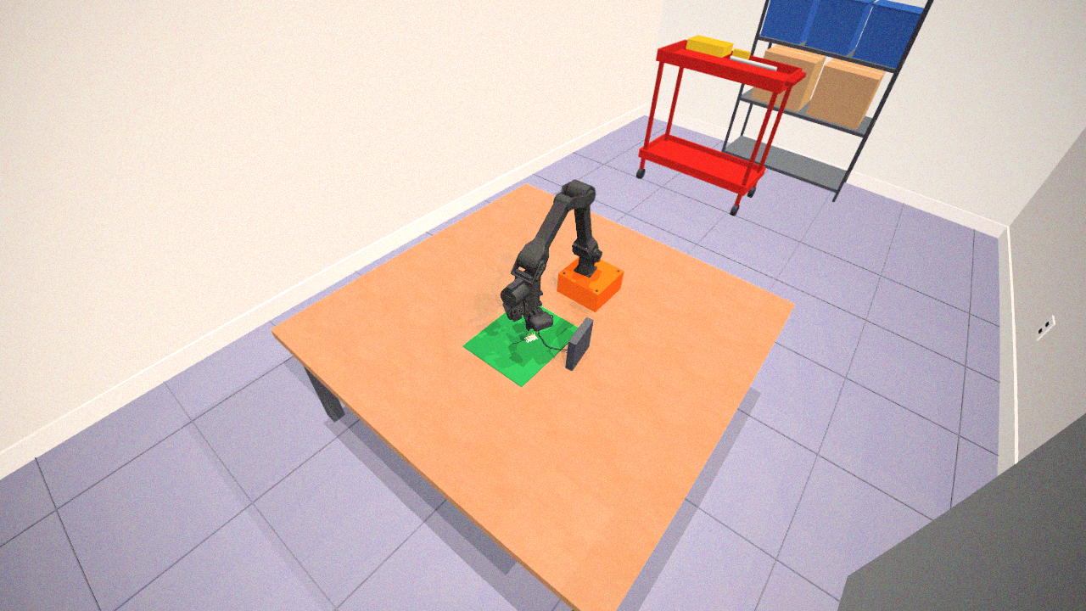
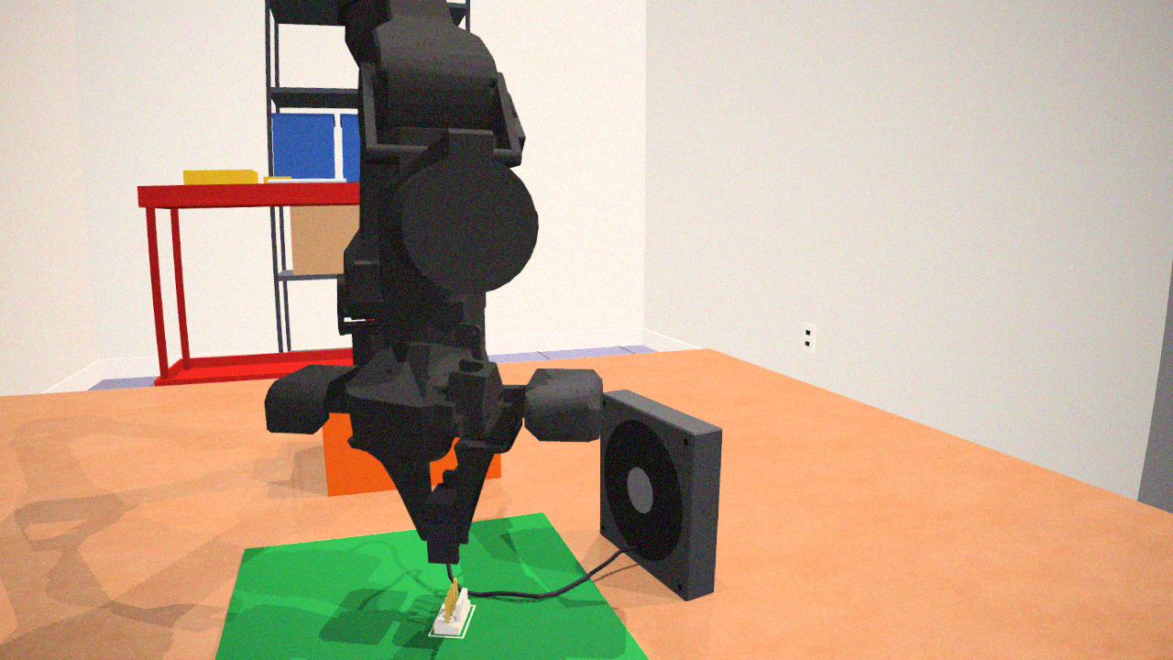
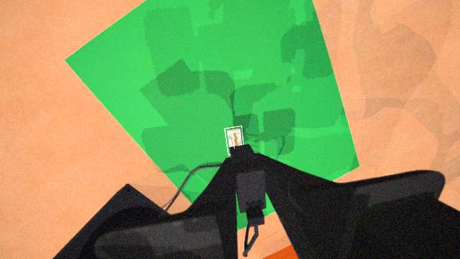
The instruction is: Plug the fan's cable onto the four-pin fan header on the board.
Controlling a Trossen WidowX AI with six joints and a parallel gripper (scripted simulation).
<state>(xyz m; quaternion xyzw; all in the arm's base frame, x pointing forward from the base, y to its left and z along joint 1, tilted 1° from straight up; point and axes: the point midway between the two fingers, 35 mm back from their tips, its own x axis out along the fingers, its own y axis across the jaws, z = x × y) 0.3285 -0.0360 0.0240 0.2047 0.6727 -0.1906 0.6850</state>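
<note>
My gripper tip is now 10 mm past the white four-pin header and 70 mm above it. From my gripper tip the other things lie so: black fan: 20 mm behind, 150 mm to the left, 10 mm below; then black fan plug: 10 mm behind, 10 mm above; then green board: 20 mm to the right, 80 mm below.
</note>
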